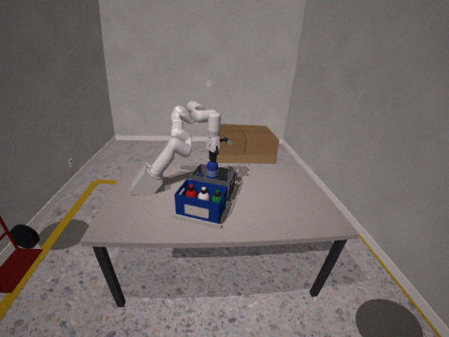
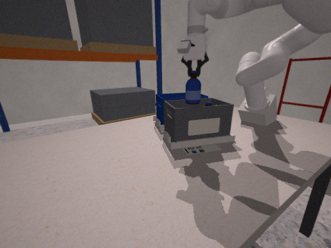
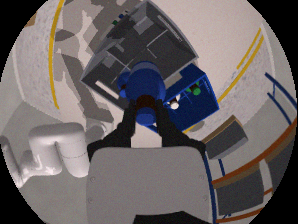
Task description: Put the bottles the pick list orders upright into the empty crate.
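Now: hand 23 cm above the grey crate, 4 cm to the right of it and 2 cm short of it. Round my hand: red-capped bottle: 22 cm below, 14 cm behind, 10 cm to the right; white-capped bottle: 22 cm below, 13 cm to the right, 7 cm behind; green-label bottle: 22 cm below, 17 cm to the right, 1 cm ahead.
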